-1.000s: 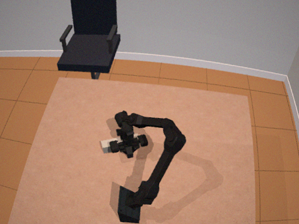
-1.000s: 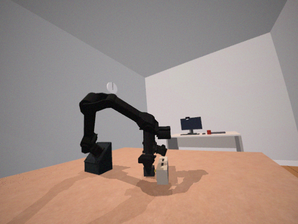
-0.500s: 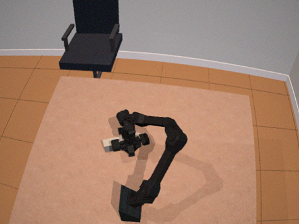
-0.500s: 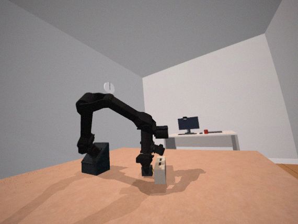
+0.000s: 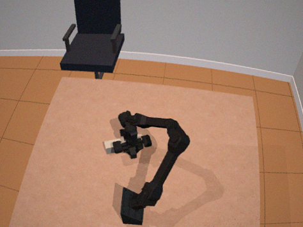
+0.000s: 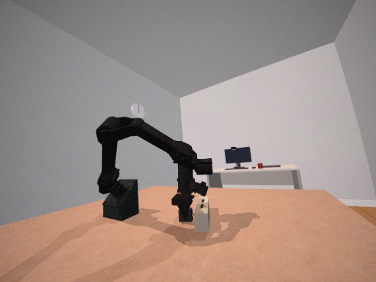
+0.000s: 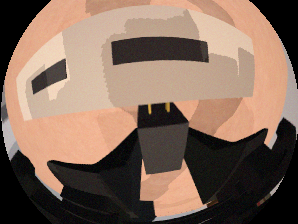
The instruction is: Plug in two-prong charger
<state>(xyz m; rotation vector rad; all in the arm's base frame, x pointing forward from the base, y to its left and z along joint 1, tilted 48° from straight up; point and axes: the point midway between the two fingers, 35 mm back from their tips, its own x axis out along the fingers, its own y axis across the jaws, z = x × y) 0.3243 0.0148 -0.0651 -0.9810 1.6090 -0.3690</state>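
Right now my gripper tip is 1 cm to the right of the dark charger, 1 cm below it and 1 cm short of it.
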